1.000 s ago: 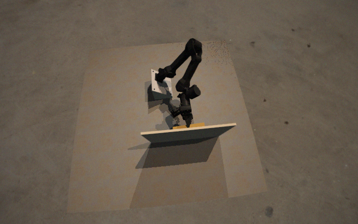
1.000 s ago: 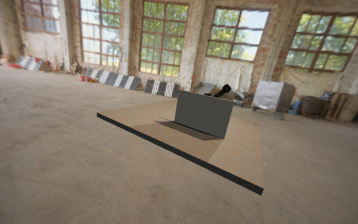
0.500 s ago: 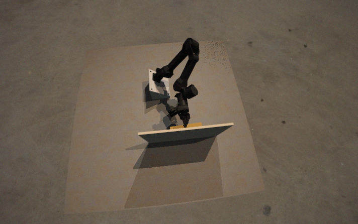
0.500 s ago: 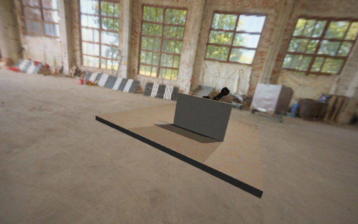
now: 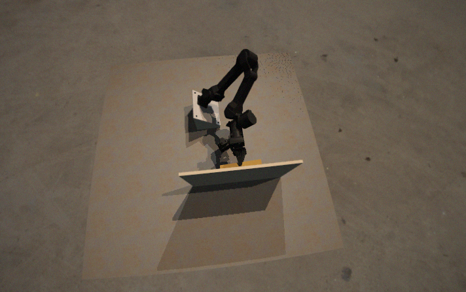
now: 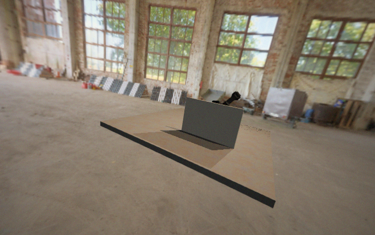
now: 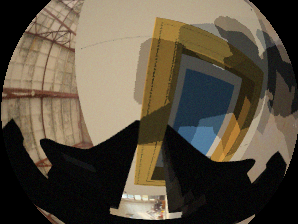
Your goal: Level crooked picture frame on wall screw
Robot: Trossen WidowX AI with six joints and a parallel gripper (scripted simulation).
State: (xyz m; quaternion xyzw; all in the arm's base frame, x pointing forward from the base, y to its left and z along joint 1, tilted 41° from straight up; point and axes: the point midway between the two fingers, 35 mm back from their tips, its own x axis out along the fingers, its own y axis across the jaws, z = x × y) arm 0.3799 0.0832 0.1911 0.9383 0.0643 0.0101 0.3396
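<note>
The picture frame is 5 cm below my gripper tip and 1 cm to the left of it. From my gripper tip the other things lie so: wall panel 7 cm below, 2 cm ahead.
</note>
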